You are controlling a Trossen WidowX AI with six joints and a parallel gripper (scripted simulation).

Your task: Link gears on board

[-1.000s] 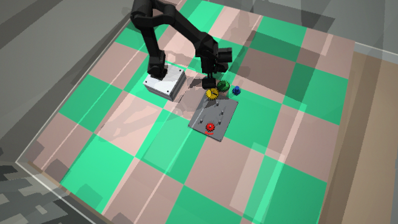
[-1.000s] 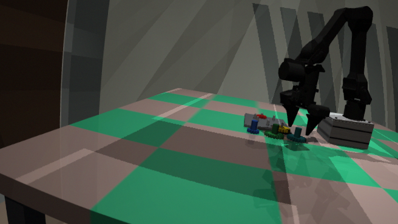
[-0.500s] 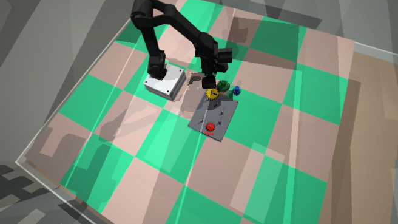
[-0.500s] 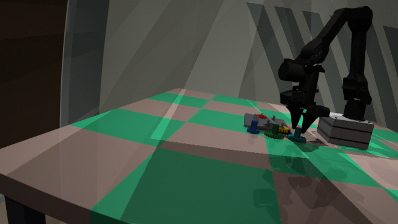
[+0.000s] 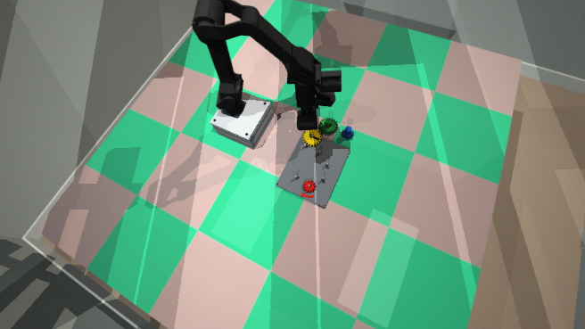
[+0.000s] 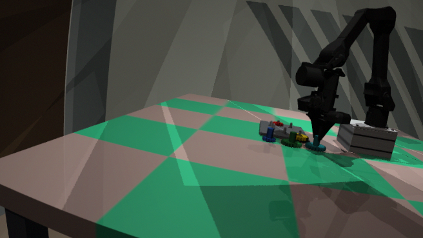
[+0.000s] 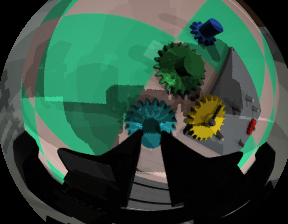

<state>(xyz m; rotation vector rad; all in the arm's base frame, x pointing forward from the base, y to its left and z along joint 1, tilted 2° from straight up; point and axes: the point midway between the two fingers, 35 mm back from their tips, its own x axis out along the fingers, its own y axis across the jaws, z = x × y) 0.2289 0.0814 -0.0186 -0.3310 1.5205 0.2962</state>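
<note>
Right now the red gear is 230 mm to the right of my gripper tip, 90 mm ahead of it and 10 mm below it. Also, from my gripper tip: green gear 80 mm ahead, 10 mm below; then yellow gear 60 mm to the right, 40 mm ahead, 10 mm below; then teal gear 10 mm below.
</note>
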